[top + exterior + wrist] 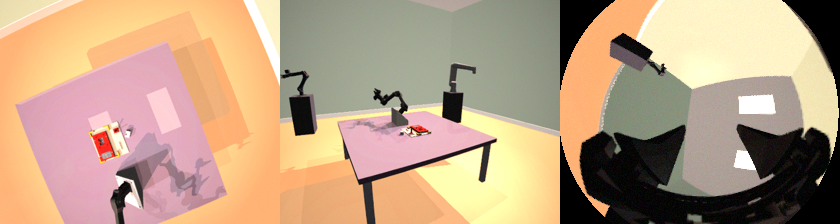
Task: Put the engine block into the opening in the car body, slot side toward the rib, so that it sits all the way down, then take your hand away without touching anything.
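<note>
The engine block is 84 cm ahead of my gripper tip, 34 cm below it and 16 cm to the left of it.
</note>
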